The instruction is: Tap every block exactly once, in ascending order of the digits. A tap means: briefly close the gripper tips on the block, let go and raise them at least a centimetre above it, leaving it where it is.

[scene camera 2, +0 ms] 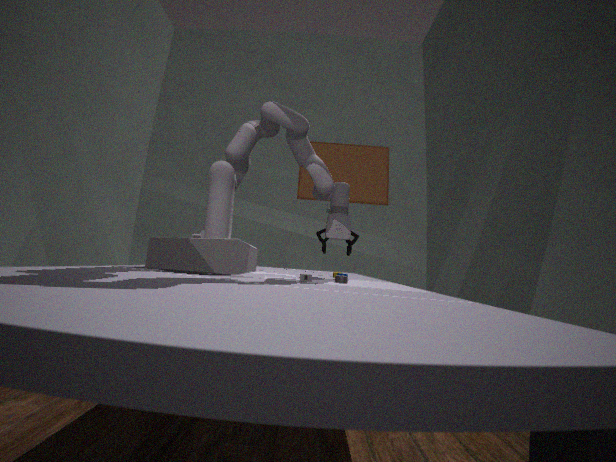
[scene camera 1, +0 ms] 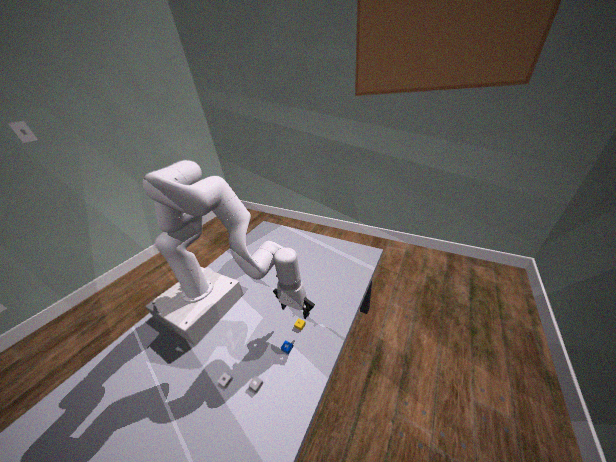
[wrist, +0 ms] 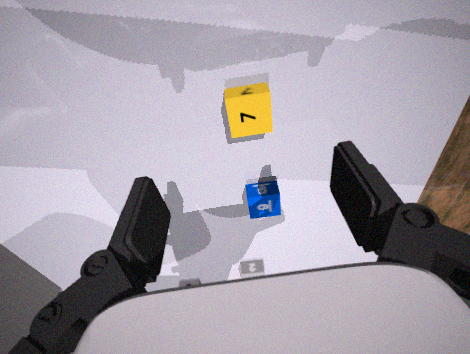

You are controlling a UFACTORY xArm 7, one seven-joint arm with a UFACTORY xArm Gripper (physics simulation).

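A yellow block [scene camera 1: 299, 324] [scene camera 2: 335, 275] [wrist: 258, 105] marked 7 and a blue block [scene camera 1: 287, 346] [scene camera 2: 343, 274] [wrist: 272, 212] marked with an underlined 6 lie apart on the table. A grey block [scene camera 1: 255, 384] [scene camera 2: 341, 280] [wrist: 245, 268] marked 2 lies nearer scene camera 2. Another light grey block [scene camera 1: 224, 379] [scene camera 2: 305, 278] [wrist: 187, 283] lies nearer the base; its digit is mostly hidden in the wrist view. My gripper [scene camera 1: 295, 311] [scene camera 2: 336, 252] [wrist: 244, 180] is open and empty, well above the blocks. In the wrist view the blue block shows between the fingers, and the yellow one beyond the fingertips.
The arm's pale base box [scene camera 1: 210, 312] [scene camera 2: 200, 255] stands on the table [scene camera 1: 280, 425] [scene camera 2: 225, 320], left of the blocks in both scene views. The table's long edge runs to the right of the blocks, with wooden floor [scene camera 1: 440, 350] [wrist: 450, 185] beyond. Arm shadows cross the table.
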